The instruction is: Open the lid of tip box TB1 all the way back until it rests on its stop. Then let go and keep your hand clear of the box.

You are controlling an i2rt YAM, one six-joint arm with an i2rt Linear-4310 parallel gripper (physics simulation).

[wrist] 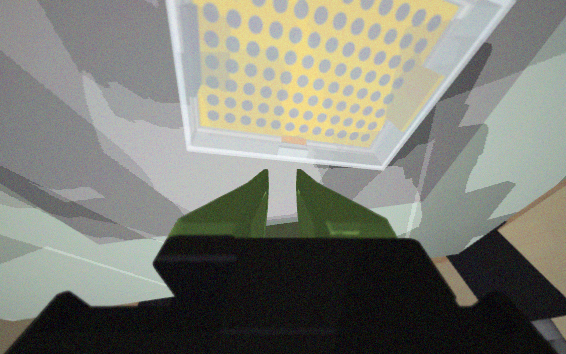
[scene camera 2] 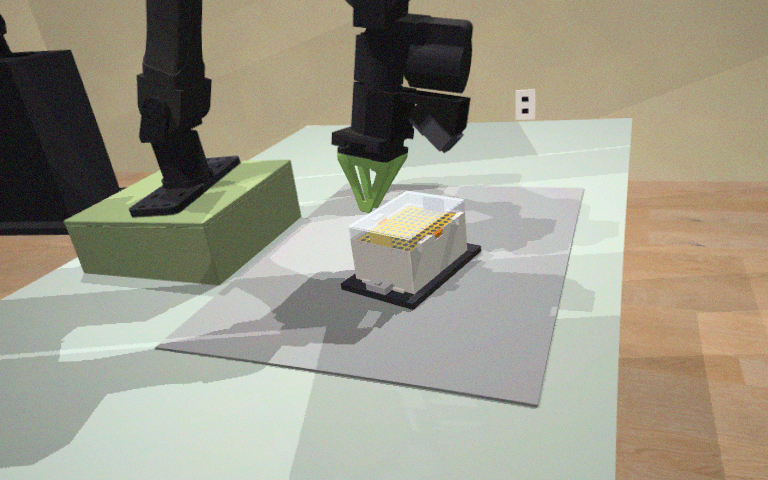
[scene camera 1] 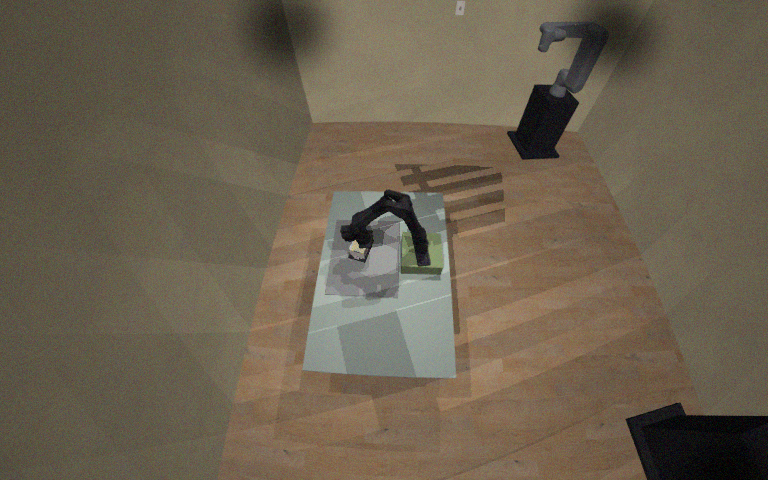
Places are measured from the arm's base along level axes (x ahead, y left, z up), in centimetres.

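Pixels of known places: gripper, fingertip midpoint: [wrist: 282, 177] [scene camera 2: 369, 209] [scene camera 1: 370, 246]; arm's base at its link origin: [scene camera 2: 191, 186] [scene camera 1: 421, 249].
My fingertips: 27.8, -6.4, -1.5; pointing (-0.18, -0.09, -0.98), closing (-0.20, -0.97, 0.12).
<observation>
For each thing: its top centre in the pictures, then the offset to it from my fingertips, as dx, dy, dz. "spot": a spot on its surface instead. Level surfaces: height alone.
- tip box at its top centre: [wrist: 324, 88] [scene camera 2: 407, 212] [scene camera 1: 359, 242] +5.5, -2.9, +0.7
- yellow tip rack at its top centre: [wrist: 323, 90] [scene camera 2: 406, 212] [scene camera 1: 360, 242] +5.5, -2.9, +0.7
- black base at a spot on its surface: [scene camera 2: 444, 276] spot: +9.8, -5.9, -6.3
- orange tab at a spot on its surface: [wrist: 293, 140] spot: +3.2, -1.2, +0.7
- grey mat at its surface level: dz -7.0
- pale table at its surface level: dz -7.3
The tip box [scene camera 1: 357, 249] [scene camera 2: 382, 268] is white, with a yellow tip rack [wrist: 310, 85] inside, and stands on a black base [scene camera 2: 444, 276]. Its clear lid [scene camera 2: 362, 230] [wrist: 240, 154] lies closed over the top. An orange tab [wrist: 293, 140] shows at the middle of the side nearest my fingers. My gripper [scene camera 2: 367, 211] [wrist: 282, 177] points down with its green fingers drawn nearly together, a narrow gap between the tips and nothing held. The tips are beside the lid's near edge, at about lid height; in the wrist view they appear apart from it. In scene camera 1 the arm hides the fingers.
A grey mat [scene camera 1: 362, 285] [scene camera 2: 481, 350] lies under the box on the pale table [scene camera 1: 430, 339] [scene camera 2: 226, 430]. My arm's base stands on a green block [scene camera 1: 407, 268] [scene camera 2: 141, 249] beside the mat. Another arm on a black pedestal [scene camera 1: 543, 121] stands beyond the table.
</observation>
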